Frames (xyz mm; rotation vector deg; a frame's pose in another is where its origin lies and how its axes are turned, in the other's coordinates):
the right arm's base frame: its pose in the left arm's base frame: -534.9 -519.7 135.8 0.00 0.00 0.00
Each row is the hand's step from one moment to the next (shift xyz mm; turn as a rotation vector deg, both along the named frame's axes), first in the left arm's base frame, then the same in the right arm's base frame.
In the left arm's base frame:
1: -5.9 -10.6 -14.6 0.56 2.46 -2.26
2: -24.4 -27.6 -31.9 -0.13 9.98 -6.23
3: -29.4 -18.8 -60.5 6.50 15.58 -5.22
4: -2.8 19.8 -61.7 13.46 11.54 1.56
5: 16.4 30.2 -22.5 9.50 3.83 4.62
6: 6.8 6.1 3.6 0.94 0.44 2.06
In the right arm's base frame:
1: -5.9 -10.6 -14.6 0.56 2.46 -2.26
2: -24.4 -27.6 -31.9 -0.13 9.98 -6.23
3: -29.4 -18.8 -60.5 6.50 15.58 -5.22
4: -2.8 19.8 -61.7 13.46 11.54 1.56
5: 16.4 30.2 -22.5 9.50 3.83 4.62
6: 6.8 6.1 3.6 0.94 0.44 2.06

